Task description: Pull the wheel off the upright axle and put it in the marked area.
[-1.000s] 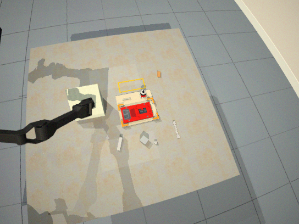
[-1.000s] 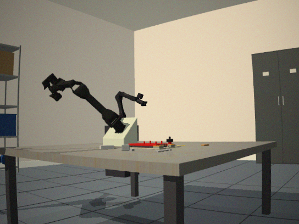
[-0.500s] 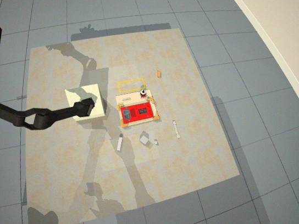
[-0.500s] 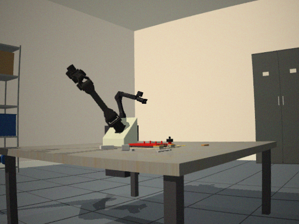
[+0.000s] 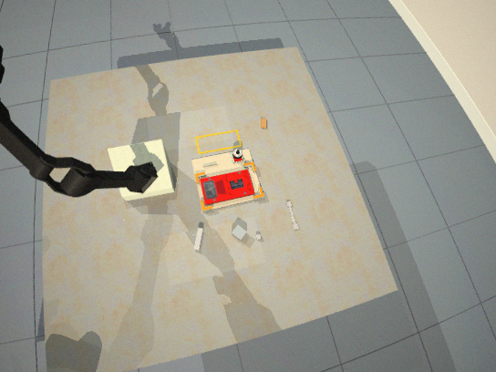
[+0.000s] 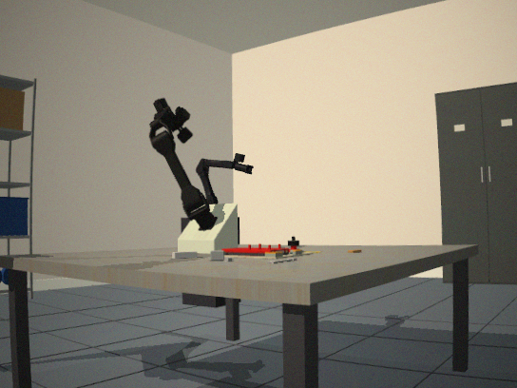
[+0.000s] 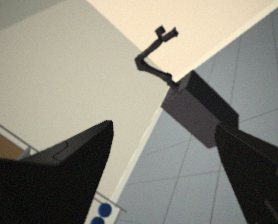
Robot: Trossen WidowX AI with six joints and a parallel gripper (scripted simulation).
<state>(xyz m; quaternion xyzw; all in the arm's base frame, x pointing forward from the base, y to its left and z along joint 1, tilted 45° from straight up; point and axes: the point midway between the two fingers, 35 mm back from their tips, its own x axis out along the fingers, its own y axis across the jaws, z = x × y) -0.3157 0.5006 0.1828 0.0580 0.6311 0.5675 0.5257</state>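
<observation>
The black wheel is 73 cm ahead of my gripper tip, 53 cm below it and 24 cm to the right of it. Also, from my gripper tip: white peg 55 cm below, 53 cm to the right, 49 cm ahead; grey cube 64 cm ahead, 55 cm to the right, 55 cm below.
</observation>
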